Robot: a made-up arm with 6 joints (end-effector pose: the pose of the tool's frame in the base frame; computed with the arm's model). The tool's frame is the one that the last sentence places. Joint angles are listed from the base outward.
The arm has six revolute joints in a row. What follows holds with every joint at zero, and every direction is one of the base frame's. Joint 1 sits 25.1 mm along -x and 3.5 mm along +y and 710.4 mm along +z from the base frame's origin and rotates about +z. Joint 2 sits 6.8 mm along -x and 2.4 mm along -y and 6.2 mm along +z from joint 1 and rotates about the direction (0, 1, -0.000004). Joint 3 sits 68.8 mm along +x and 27.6 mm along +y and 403.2 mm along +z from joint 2 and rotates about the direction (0, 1, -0.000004). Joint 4 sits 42.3 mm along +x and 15 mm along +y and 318.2 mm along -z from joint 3 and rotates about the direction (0, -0.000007, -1). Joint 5 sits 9.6 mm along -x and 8.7 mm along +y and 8.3 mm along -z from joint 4 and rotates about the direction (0, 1, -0.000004). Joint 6 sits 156.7 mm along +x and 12.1 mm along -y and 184 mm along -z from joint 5 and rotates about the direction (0, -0.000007, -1). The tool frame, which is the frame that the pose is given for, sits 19.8 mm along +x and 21 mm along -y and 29.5 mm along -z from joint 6; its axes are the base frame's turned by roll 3.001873, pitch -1.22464 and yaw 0.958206 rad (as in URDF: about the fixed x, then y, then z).
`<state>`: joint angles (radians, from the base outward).
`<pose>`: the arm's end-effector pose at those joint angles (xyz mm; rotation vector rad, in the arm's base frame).
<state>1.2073 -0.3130 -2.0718 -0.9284 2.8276 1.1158</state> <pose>149.1 39.4 1201.4 2.0943 0.6016 1.5176</pose>
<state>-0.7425 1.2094 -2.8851 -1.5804 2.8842 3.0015</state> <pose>272.5 -478.1 840.3 -0.7392 -0.2763 -0.4258</pose>
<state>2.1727 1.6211 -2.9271 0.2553 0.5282 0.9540</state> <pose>-580.2 800.6 519.4 -0.8954 -0.8628 -0.8436</pose>
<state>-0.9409 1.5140 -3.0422 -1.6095 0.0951 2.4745</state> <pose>647.0 -684.6 685.0 0.3740 -0.2704 2.0336</pose>
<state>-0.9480 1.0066 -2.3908 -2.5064 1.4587 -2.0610</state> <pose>426.3 -795.9 966.8 -1.3623 -0.2522 1.6460</pose>
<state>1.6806 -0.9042 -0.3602 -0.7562 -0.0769 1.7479</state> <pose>-175.6 259.2 1009.6 -0.5735 -0.3650 -1.3965</pose>
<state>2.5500 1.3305 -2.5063 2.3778 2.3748 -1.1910</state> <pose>-801.3 241.3 867.2 0.0265 0.8307 1.1942</pose>
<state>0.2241 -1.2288 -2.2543 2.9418 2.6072 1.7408</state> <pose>-716.3 -46.0 1025.6 -0.7945 -1.5863 -0.5749</pose>
